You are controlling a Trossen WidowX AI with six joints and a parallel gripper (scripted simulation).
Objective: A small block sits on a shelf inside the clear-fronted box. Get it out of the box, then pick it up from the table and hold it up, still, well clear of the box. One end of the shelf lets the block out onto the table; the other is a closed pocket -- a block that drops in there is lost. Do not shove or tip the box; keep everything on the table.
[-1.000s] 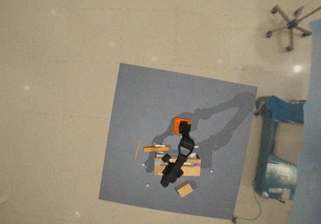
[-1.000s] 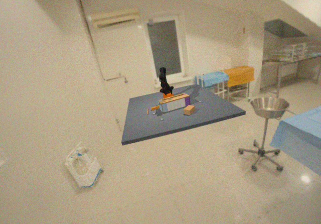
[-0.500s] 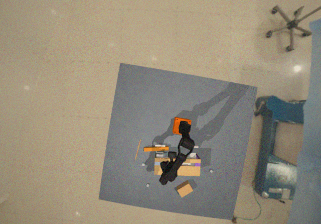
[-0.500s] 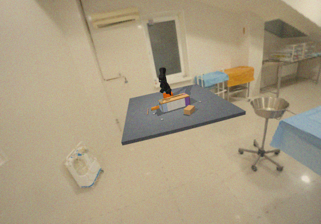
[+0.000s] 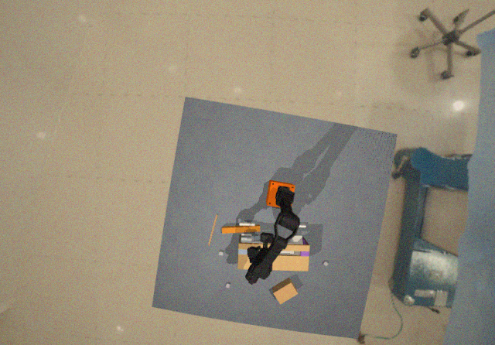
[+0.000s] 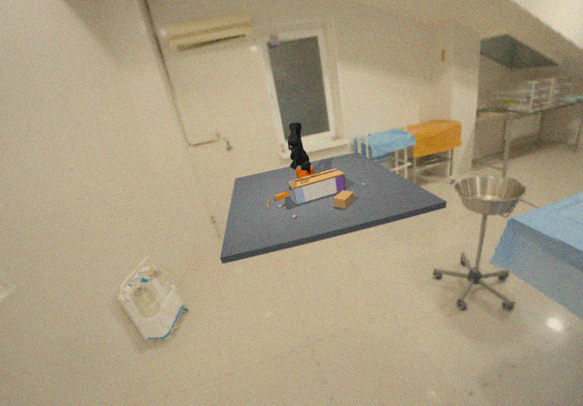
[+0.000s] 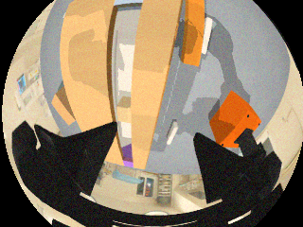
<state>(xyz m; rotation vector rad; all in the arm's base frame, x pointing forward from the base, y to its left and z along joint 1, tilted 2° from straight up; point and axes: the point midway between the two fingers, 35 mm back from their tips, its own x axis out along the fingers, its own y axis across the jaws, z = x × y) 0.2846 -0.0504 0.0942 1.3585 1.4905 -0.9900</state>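
My gripper tip is now 30 mm short of the box, 30 mm to the right of it and 90 mm above it. From my gripper tip the other things lie so: thin stick 330 mm to the right, 150 mm below; orange bar 30 mm behind, 160 mm to the right, 140 mm below.
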